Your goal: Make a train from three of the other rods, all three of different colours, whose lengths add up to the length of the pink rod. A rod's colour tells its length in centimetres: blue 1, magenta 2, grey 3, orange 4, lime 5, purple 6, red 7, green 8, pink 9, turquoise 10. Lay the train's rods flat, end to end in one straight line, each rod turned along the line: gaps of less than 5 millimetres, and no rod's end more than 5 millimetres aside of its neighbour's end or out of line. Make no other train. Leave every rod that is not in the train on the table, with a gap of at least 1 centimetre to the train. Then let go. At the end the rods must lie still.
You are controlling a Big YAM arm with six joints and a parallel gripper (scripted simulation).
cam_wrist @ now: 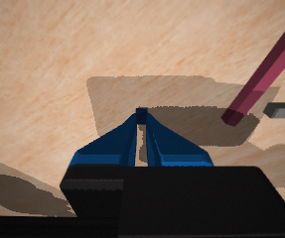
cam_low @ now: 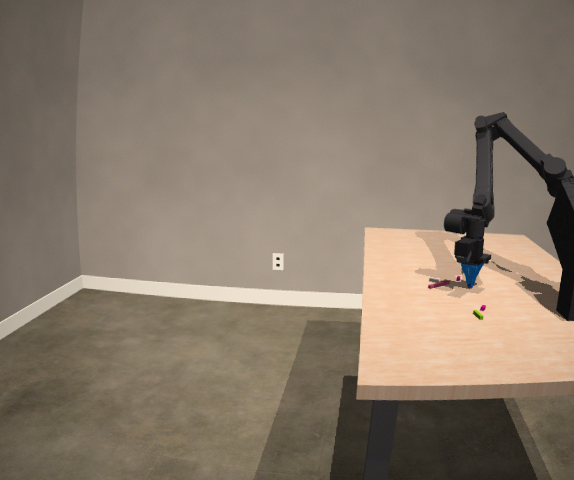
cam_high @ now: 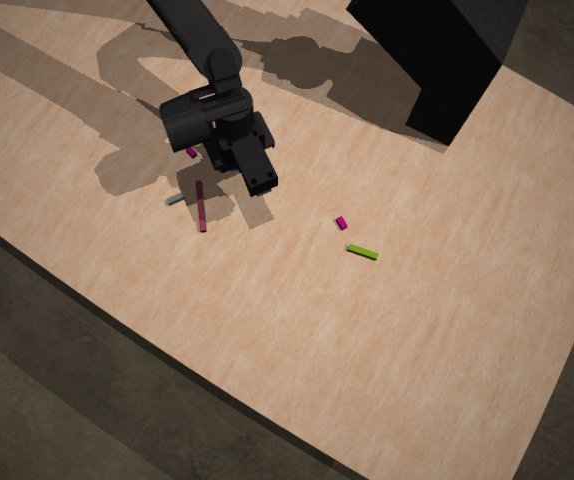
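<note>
My hand is 10 mm above the blue rod. Also, from my hand: grey rod (110 mm ahead, 60 mm to the right, 10 mm below); then pink rod (100 mm ahead, 10 mm to the right, 10 mm below); then lime rod (250 mm to the left, 10 mm below, 10 mm ahead).
</note>
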